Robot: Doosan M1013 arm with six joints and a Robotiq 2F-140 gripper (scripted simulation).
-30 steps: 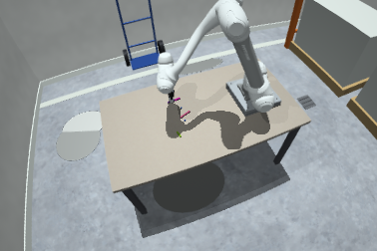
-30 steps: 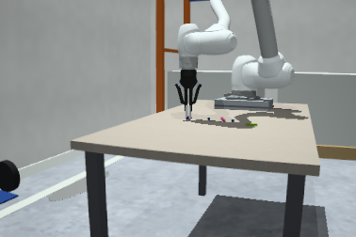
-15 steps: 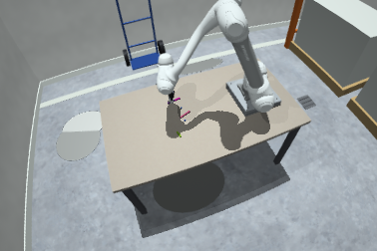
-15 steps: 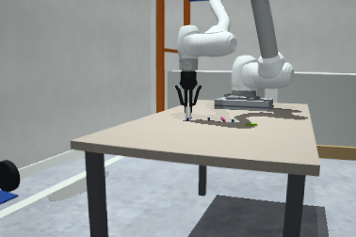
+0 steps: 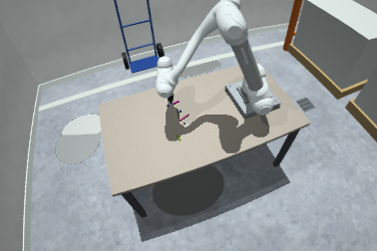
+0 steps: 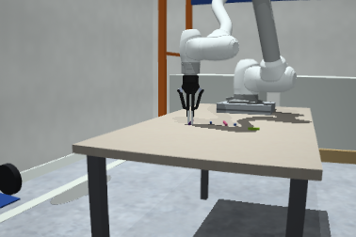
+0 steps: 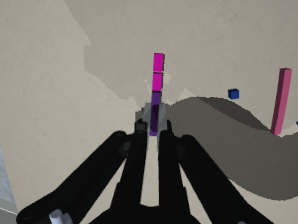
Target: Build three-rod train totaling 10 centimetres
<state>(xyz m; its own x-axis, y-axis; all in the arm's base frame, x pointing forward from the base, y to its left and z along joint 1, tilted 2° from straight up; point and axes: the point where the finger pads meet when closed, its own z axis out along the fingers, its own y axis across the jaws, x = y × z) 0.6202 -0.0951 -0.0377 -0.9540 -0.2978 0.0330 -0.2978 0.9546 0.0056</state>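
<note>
My hand is 3 cm above the purple rod. The rest, counted from my hand: lime rod: 31 cm to the left, 3 cm below; pink rod: 15 cm to the left, 8 cm behind, 3 cm below.
</note>
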